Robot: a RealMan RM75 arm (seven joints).
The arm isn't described. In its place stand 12 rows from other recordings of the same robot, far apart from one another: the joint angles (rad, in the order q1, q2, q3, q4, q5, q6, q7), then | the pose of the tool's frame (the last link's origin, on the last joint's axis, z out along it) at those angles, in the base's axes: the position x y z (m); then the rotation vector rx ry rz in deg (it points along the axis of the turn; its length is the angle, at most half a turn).
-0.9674 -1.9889 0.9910 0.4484 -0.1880 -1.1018 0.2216 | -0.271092, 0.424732, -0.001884, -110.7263, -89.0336, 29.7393
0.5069 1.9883 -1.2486 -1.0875 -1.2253 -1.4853 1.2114 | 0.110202, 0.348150, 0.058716, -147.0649, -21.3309, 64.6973
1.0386 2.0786 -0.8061 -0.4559 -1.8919 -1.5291 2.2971 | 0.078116, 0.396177, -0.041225, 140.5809, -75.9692, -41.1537
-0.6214 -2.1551 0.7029 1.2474 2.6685 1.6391 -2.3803 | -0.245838, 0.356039, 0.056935, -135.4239, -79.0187, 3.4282
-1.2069 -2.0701 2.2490 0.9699 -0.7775 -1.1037 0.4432 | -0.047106, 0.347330, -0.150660, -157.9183, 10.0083, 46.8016
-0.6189 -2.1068 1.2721 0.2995 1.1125 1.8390 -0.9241 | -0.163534, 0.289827, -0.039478, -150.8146, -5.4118, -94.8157
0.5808 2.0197 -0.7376 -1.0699 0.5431 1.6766 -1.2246 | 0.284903, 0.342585, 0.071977, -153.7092, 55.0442, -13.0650
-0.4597 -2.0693 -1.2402 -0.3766 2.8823 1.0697 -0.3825 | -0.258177, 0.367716, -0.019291, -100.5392, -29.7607, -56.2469
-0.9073 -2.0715 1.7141 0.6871 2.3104 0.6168 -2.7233 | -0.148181, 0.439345, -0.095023, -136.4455, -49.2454, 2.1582
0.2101 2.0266 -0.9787 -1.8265 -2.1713 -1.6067 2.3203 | 0.206870, 0.297452, 0.137141, -136.7391, 44.4541, 6.4803
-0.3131 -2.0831 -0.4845 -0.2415 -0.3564 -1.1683 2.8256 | -0.297124, 0.229406, -0.120597, -136.8278, -26.4080, -41.8935
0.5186 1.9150 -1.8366 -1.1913 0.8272 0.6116 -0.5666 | 0.184230, 0.402061, -0.029880, -136.0419, 30.9042, 0.6085
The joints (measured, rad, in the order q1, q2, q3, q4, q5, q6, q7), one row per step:
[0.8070, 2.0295, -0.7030, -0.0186, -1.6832, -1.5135, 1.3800]
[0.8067, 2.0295, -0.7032, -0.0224, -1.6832, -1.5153, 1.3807]
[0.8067, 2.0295, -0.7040, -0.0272, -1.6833, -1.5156, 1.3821]
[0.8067, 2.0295, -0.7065, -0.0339, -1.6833, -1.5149, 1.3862]
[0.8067, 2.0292, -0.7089, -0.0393, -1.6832, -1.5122, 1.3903]
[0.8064, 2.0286, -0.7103, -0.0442, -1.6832, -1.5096, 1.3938]
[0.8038, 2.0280, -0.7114, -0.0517, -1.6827, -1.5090, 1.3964]
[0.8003, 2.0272, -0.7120, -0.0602, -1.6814, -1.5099, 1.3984]
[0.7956, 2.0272, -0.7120, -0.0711, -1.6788, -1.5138, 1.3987]
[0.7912, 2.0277, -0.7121, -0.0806, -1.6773, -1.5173, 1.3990]
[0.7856, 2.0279, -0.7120, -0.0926, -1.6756, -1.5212, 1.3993]
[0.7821, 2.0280, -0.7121, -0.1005, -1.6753, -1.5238, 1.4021]
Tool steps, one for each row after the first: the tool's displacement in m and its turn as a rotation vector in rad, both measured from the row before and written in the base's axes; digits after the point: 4 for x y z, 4 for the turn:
[-0.0002, 0.0004, 0.0006, 0.0017, 0.0001, 0.0026]
[-0.0002, 0.0006, 0.0006, 0.0020, -0.0015, 0.0024]
[-0.0001, 0.0009, 0.0007, 0.0009, -0.0031, 0.0018]
[0.0002, 0.0009, 0.0005, 0.0010, -0.0042, -0.0003]
[0.0003, 0.0009, 0.0007, 0.0018, -0.0037, -0.0008]
[0.0007, 0.0008, 0.0012, 0.0041, -0.0028, -0.0001]
[0.0008, 0.0008, 0.0017, 0.0057, -0.0016, 0.0004]
[0.0006, 0.0006, 0.0021, 0.0081, 0.0010, 0.0030]
[0.0006, 0.0003, 0.0015, 0.0061, 0.0007, 0.0027]
[0.0008, 0.0005, 0.0021, 0.0082, 0.0001, 0.0031]
[0.0005, 0.0002, 0.0013, 0.0031, 0.0002, 0.0009]

